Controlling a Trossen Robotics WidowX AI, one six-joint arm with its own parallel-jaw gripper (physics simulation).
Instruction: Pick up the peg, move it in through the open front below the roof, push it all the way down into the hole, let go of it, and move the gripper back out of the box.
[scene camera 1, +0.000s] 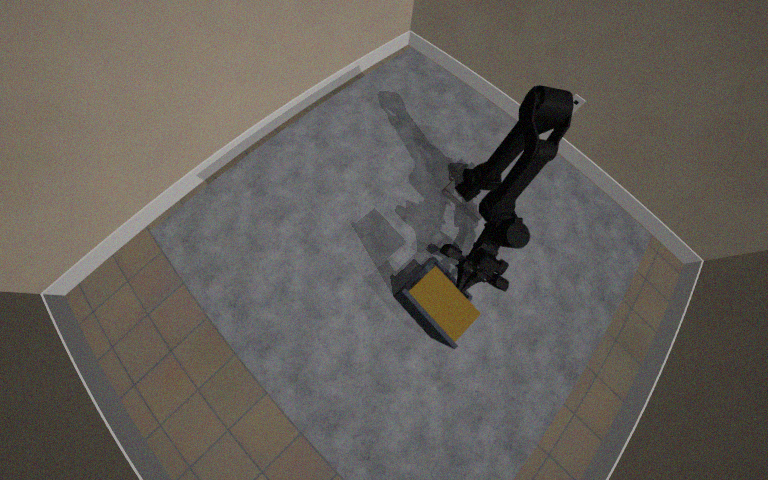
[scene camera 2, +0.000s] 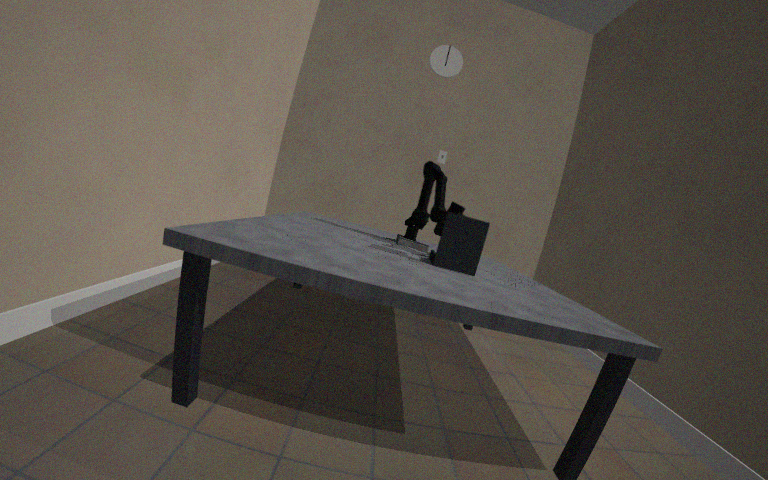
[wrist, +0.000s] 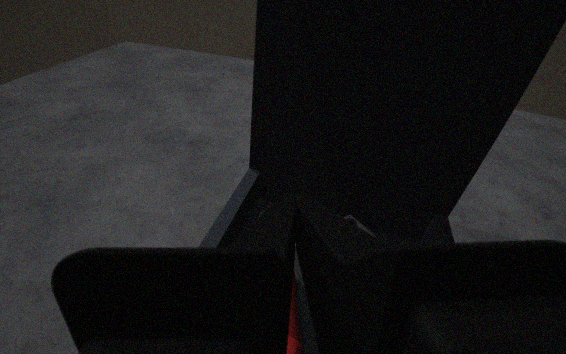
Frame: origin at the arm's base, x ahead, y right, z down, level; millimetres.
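Seen in the pictures: gripper, between the fingertips: (wrist: 293, 204); arm's base, origin of its link: (scene camera 1: 467, 190) (scene camera 2: 409, 238).
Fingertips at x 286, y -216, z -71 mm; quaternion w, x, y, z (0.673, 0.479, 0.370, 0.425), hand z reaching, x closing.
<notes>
Offsets run from my fingertips to a thing's middle. "*": to the spot under its first point. Level surfaces: height alone.
The box shows its yellow roof @[* dy +23, dx +62, dz -98 mm] (scene camera 1: 444, 302) in scene camera 1, its dark outer wall (scene camera 2: 463, 243) in scene camera 2, and its dark inner wall (wrist: 360, 100) in the wrist view. My gripper (scene camera 1: 462, 285) (wrist: 293, 204) is shut with nothing between the fingertips, and it reaches in at the box's open front. Scene camera 2 has the fingertips hidden behind the box. A thin red sliver of the peg @[dy +11, dx -6, dz +89 mm] (wrist: 294, 325) shows through the narrow slit between the dark fingers at the bottom of the wrist view. The rest of the peg and the hole are hidden, so I cannot tell how the peg sits.
The grey table @[dz +104 mm] (scene camera 1: 271, 237) (scene camera 2: 317, 254) bears the box and the arm. The arm (scene camera 1: 512, 186) (scene camera 2: 428, 189) rises behind the box, on its open side. In the wrist view the box's side edge @[* dy -52, dx +49, dz +66 mm] (wrist: 232, 207) stands close to the left finger.
</notes>
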